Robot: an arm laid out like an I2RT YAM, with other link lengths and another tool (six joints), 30 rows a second.
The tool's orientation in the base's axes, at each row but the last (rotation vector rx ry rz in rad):
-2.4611, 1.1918, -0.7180
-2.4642, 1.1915, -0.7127
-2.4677, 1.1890, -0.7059
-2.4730, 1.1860, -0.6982
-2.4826, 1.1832, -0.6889
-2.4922, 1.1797, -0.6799
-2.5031, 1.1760, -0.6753
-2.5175, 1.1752, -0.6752
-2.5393, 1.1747, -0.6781
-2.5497, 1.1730, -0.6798
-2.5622, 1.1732, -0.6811
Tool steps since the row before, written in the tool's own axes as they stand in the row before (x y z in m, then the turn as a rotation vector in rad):
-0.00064, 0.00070, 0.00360, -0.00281, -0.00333, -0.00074
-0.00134, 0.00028, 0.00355, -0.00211, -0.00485, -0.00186
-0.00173, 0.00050, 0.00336, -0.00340, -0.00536, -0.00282
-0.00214, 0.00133, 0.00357, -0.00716, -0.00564, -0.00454
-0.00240, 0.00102, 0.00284, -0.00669, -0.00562, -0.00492
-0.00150, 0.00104, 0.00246, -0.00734, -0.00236, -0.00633
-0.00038, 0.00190, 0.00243, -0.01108, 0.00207, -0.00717
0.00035, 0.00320, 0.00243, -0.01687, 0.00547, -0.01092
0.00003, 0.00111, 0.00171, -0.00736, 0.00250, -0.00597
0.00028, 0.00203, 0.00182, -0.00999, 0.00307, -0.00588
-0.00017, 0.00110, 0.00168, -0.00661, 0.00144, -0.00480
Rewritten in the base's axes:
0.00124, 0.00030, -0.00350, 0.00022, 0.00420, 0.00136
0.00109, 0.00111, -0.00347, 0.00094, 0.00450, 0.00322
0.00062, 0.00128, -0.00354, 0.00005, 0.00577, 0.00387
-0.00004, 0.00112, -0.00422, -0.00274, 0.00879, 0.00434
-0.00042, 0.00145, -0.00355, -0.00271, 0.00839, 0.00478
-0.00018, 0.00070, -0.00298, -0.00591, 0.00679, 0.00430
-0.00015, -0.00073, -0.00302, -0.01128, 0.00689, 0.00195
-0.00060, -0.00215, -0.00336, -0.01866, 0.00904, 0.00197
0.00018, -0.00066, -0.00192, -0.00884, 0.00382, 0.00184
-0.00022, -0.00146, -0.00231, -0.01065, 0.00547, 0.00072
0.00004, -0.00054, -0.00194, -0.00712, 0.00398, 0.00150

